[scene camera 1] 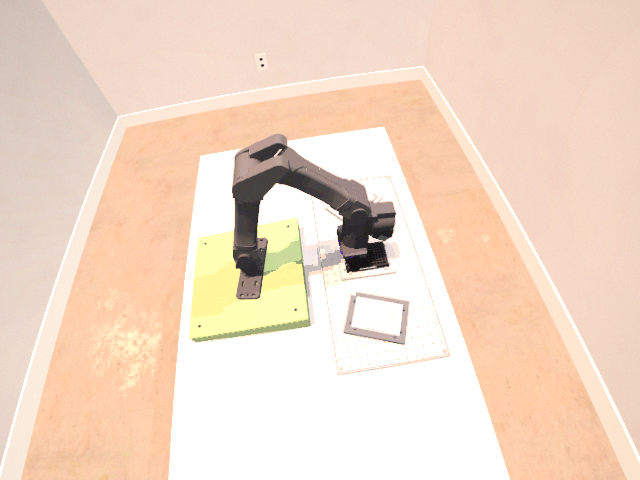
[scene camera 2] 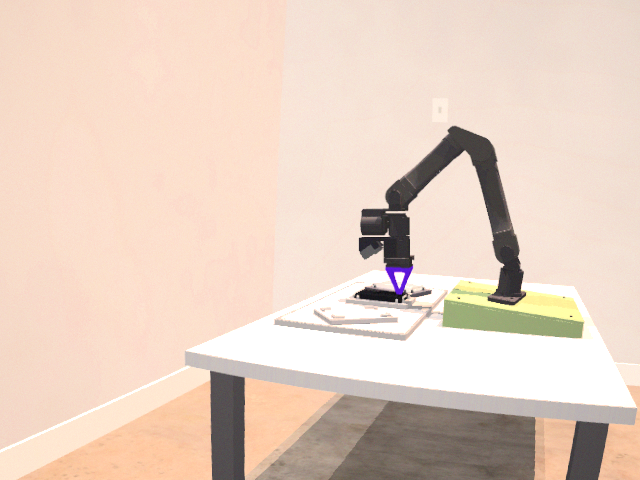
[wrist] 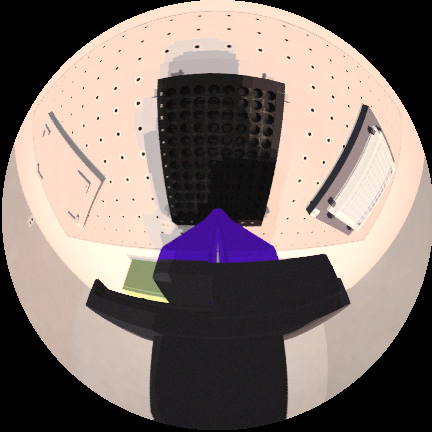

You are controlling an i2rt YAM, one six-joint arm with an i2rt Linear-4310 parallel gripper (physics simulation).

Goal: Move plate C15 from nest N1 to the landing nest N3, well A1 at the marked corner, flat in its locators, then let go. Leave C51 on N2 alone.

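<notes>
The black well plate [scene camera 1: 379, 255] [scene camera 2: 374, 294] [wrist: 200, 130], which appears to be C15, lies about flat in the middle light nest [scene camera 1: 372, 274] [scene camera 2: 379, 303]. The white plate [scene camera 1: 377, 315] [wrist: 365, 185], likely C51, lies in a grey nest [scene camera 1: 374, 336] [wrist: 345, 174], on the right in the wrist view. A light nest [scene camera 2: 356, 319] [wrist: 70, 160] with corner locators stands empty on the left. My gripper [scene camera 2: 399, 293] [wrist: 217, 214] is shut and empty, its purple fingertips at the black plate's near edge, about level with its top. Contact is unclear. Nest numbers are unreadable.
The nests stand on a light perforated board [scene camera 1: 423, 346] [scene camera 2: 289, 321] [wrist: 300, 50]. The arm's green base block [scene camera 1: 222, 289] [scene camera 2: 511, 322] [wrist: 142, 275] stands beside it. In scene camera 1 the arm covers part of the far nest and the fingertips.
</notes>
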